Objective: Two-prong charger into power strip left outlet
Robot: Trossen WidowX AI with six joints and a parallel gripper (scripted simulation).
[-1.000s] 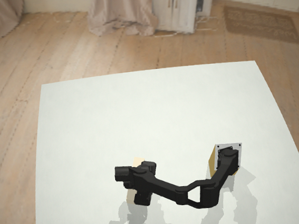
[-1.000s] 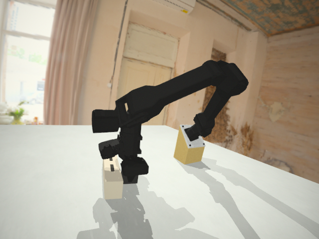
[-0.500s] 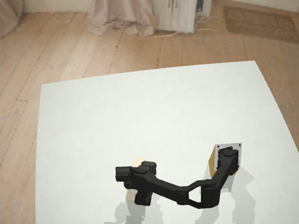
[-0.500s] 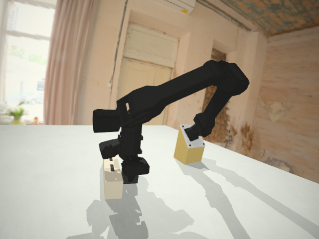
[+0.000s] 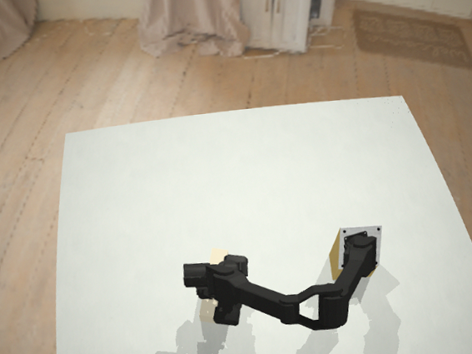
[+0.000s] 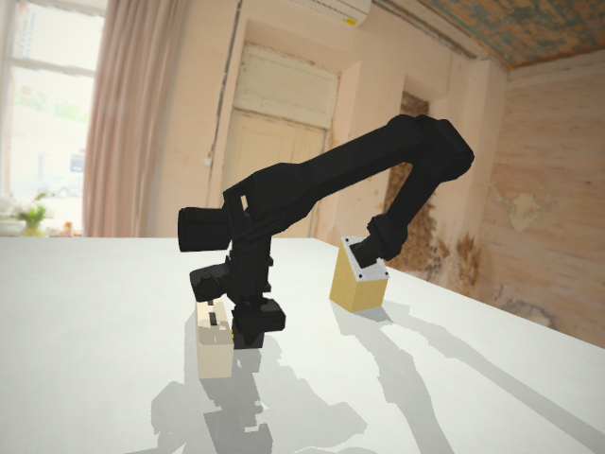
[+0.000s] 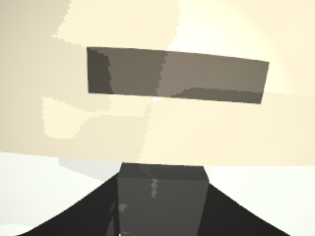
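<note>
Now: gripper tip 10 mm short of the dark grey charger and 10 mm below it.
</note>
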